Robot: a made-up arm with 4 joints.
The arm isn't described. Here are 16 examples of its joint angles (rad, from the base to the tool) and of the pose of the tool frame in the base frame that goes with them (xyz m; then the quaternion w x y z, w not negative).
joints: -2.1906 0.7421 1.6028 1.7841
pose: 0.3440 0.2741 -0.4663 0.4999 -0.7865 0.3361 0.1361
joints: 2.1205 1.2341 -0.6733 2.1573
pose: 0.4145 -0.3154 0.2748 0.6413 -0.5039 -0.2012 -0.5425
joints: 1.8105 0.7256 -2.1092 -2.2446
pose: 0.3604 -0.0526 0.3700 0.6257 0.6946 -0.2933 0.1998
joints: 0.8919 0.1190 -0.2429 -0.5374
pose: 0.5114 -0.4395 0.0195 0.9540 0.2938 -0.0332 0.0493
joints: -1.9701 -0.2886 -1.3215 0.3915
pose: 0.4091 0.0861 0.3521 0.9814 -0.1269 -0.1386 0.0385
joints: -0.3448 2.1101 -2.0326 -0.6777
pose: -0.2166 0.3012 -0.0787 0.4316 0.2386 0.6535 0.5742
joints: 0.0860 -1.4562 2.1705 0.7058
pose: 0.2677 -0.4569 0.5917 0.5760 -0.4748 0.4658 -0.4753
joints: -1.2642 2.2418 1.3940 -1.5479
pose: -0.2680 0.6820 -0.0031 0.2207 0.3747 0.6699 -0.6018
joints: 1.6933 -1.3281 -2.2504 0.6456
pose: 0.2881 0.0280 -0.2918 0.5215 -0.5900 0.3487 0.5082
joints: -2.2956 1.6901 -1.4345 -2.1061
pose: 0.1844 -0.2727 -0.2573 0.0578 -0.6612 0.5428 0.5147
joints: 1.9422 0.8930 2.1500 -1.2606
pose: 0.1081 -0.6389 0.3725 0.6696 -0.6043 -0.1937 -0.3859
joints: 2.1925 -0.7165 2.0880 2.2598
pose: 0.4562 -0.2797 -0.3290 0.3549 0.8667 0.2970 -0.1864
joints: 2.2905 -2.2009 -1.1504 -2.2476
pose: -0.4238 0.0612 -0.1182 0.3749 0.2546 0.8847 0.1094
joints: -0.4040 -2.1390 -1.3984 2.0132
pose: -0.2851 -0.2646 0.2629 0.0322 0.4795 -0.8276 0.2900
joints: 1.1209 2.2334 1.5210 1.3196
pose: -0.2149 -0.3698 0.6526 0.3931 0.1946 -0.5518 0.7093
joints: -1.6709 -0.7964 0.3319 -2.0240
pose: 0.1602 0.5586 0.5303 0.3948 0.8329 -0.1302 0.3652
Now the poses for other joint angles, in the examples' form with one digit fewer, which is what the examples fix.
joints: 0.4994 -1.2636 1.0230 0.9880
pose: 0.016 -0.677 0.366 0.785 0.186 0.156 -0.570
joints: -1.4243 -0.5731 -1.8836 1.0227
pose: 0.423 -0.034 0.295 0.708 0.648 -0.234 0.158
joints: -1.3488 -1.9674 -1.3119 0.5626
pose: -0.259 -0.090 0.431 0.535 0.144 -0.832 0.034
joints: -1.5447 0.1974 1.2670 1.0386
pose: 0.478 0.584 0.120 0.629 -0.771 0.060 0.078
